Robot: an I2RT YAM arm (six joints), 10 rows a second.
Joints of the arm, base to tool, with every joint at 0 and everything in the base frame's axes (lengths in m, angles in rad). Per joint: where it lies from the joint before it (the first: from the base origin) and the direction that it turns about. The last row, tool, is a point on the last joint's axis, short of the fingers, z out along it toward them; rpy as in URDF.
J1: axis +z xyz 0 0 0.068
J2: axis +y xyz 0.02 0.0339 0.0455
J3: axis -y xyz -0.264 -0.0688 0
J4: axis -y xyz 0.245 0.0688 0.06
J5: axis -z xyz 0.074 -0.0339 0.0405
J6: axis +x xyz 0.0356 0 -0.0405
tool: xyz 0 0 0 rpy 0 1.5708 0
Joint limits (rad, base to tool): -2.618..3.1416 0..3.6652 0..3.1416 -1.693..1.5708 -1.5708..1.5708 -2.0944..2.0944
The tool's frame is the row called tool.
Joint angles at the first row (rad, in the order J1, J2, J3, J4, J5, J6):
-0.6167 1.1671 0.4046 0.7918 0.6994 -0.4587
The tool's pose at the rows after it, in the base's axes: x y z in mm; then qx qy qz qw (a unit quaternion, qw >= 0):
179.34 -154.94 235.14 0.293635 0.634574 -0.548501 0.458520
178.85 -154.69 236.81 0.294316 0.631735 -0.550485 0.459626
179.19 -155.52 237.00 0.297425 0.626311 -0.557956 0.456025
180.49 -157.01 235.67 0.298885 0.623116 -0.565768 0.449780
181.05 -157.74 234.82 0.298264 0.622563 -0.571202 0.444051
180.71 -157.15 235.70 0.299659 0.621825 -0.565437 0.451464
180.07 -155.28 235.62 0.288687 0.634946 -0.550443 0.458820
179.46 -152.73 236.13 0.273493 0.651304 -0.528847 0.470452
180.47 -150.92 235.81 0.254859 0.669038 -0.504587 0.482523
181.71 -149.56 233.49 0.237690 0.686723 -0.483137 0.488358
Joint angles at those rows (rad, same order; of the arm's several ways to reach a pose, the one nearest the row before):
-0.6167 1.1595 0.4087 0.7795 0.6910 -0.4595
-0.6166 1.1545 0.4099 0.7818 0.6941 -0.4629
-0.6167 1.1648 0.4099 0.8058 0.7116 -0.4755
-0.6167 1.1847 0.4103 0.8345 0.7288 -0.4919
-0.6167 1.1946 0.4103 0.8478 0.7391 -0.5060
-0.6167 1.1870 0.4103 0.8399 0.7284 -0.4900
-0.6167 1.1637 0.4103 0.7883 0.6857 -0.4713
-0.6166 1.1339 0.4122 0.7242 0.6247 -0.4477
-0.6167 1.1168 0.4171 0.6701 0.5549 -0.4282
-0.6166 1.1095 0.4194 0.6262 0.4958 -0.4164

